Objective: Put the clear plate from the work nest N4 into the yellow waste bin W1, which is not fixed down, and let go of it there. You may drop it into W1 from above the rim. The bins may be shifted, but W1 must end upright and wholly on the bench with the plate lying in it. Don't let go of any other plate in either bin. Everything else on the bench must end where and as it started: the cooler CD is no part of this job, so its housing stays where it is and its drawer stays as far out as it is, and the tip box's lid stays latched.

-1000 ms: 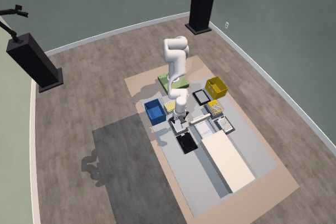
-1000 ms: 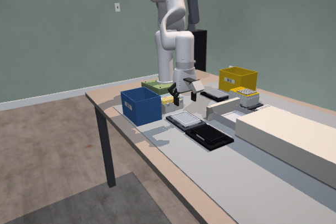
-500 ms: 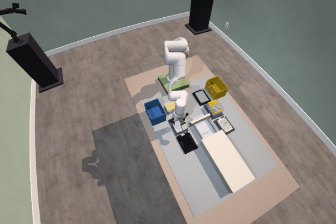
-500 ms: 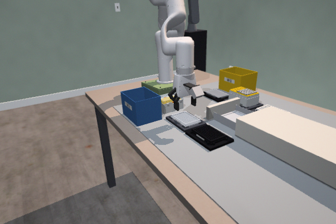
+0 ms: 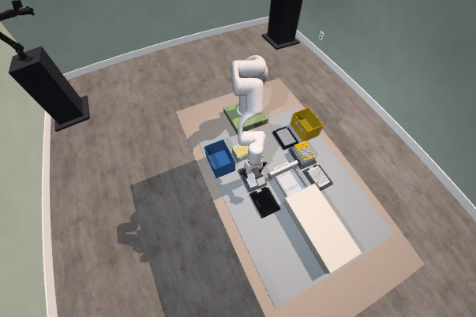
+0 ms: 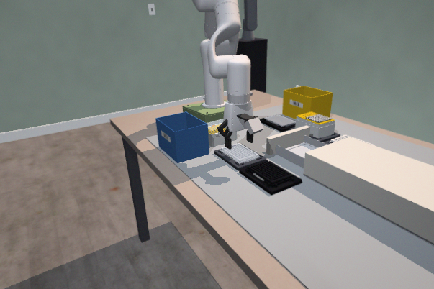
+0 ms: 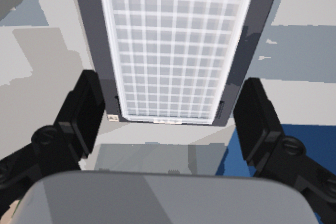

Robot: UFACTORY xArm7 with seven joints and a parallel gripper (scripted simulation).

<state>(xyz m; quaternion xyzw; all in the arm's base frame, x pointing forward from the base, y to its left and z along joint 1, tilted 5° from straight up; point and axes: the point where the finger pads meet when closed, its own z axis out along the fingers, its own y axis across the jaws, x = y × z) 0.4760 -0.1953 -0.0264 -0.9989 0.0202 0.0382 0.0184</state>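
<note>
Now: the clear plate 4 cm below my hand. From my hand the other things lie so: black plate: 17 cm ahead, 4 cm below, 1 cm to the right; blue bin: 18 cm behind, 14 cm to the right, 2 cm below; drawer: 18 cm to the left, 15 cm ahead, 3 cm below.
</note>
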